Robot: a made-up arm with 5 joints. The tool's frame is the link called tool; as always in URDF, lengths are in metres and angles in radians. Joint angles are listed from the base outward. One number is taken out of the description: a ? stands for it. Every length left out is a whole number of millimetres.
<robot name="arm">
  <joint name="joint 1" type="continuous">
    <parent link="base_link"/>
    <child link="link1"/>
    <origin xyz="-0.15 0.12 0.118" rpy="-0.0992 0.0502 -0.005"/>
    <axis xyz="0 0 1"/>
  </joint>
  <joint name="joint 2" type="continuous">
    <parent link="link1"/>
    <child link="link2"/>
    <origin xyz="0.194 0.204 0" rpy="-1.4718 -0.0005 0.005"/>
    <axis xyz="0 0 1"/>
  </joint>
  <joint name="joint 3" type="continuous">
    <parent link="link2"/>
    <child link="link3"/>
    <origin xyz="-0.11 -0.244 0" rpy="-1.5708 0 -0.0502"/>
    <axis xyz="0 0 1"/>
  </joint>
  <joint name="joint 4" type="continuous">
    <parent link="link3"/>
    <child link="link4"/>
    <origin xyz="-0.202 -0.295 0" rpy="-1.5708 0 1.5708"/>
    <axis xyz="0 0 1"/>
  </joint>
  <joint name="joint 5" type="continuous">
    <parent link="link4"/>
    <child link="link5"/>
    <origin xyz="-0.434 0.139 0" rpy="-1.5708 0 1.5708"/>
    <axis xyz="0 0 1"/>
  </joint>
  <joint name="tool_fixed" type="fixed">
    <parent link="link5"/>
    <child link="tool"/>
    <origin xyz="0.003 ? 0" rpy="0.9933 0.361 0.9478"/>
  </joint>
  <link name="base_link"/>
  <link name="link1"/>
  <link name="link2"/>
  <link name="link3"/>
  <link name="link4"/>
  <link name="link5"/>
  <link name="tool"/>
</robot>
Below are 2 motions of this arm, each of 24 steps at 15 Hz.
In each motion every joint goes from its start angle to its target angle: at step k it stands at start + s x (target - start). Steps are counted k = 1, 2, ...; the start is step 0. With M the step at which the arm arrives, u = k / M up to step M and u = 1 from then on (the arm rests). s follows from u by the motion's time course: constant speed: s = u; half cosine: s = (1 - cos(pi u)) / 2; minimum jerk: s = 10 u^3 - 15 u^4 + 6 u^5.
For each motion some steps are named. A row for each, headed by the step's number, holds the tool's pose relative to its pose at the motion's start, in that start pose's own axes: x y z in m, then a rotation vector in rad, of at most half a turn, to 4 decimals.
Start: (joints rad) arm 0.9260 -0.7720 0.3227 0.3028 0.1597
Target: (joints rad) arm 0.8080 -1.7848 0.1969 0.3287 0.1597
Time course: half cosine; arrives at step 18
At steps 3, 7, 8, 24:
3: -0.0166 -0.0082 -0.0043 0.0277 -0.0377 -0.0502
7: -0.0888 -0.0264 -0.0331 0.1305 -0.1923 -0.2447
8: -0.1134 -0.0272 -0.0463 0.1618 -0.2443 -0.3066
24: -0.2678 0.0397 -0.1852 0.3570 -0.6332 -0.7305

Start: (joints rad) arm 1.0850 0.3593 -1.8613 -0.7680 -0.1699
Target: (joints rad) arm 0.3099 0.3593 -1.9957 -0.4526 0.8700
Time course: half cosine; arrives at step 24
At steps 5, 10, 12, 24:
5: -0.0158 0.0138 -0.0217 -0.0699 0.0177 0.0221
10: -0.0463 0.0491 -0.0868 -0.2599 0.0836 0.0500
12: -0.0552 0.0653 -0.1221 -0.3535 0.1269 0.0479
24: -0.0516 0.1153 -0.2704 -0.6874 0.3695 -0.0559

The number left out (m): 0.066
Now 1 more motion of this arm.
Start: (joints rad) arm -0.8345 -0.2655 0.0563 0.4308 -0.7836
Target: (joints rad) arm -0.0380 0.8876 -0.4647 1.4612 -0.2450
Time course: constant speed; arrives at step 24
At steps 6, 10, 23, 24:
6: -0.0225 -0.2028 0.1126 0.2768 0.1143 0.4470
10: -0.0131 -0.3736 0.1443 0.4801 0.1136 0.7293
23: 0.1159 -0.8368 -0.0860 1.1770 -0.2791 1.4197
24: 0.1266 -0.8534 -0.1190 1.2301 -0.3291 1.4515

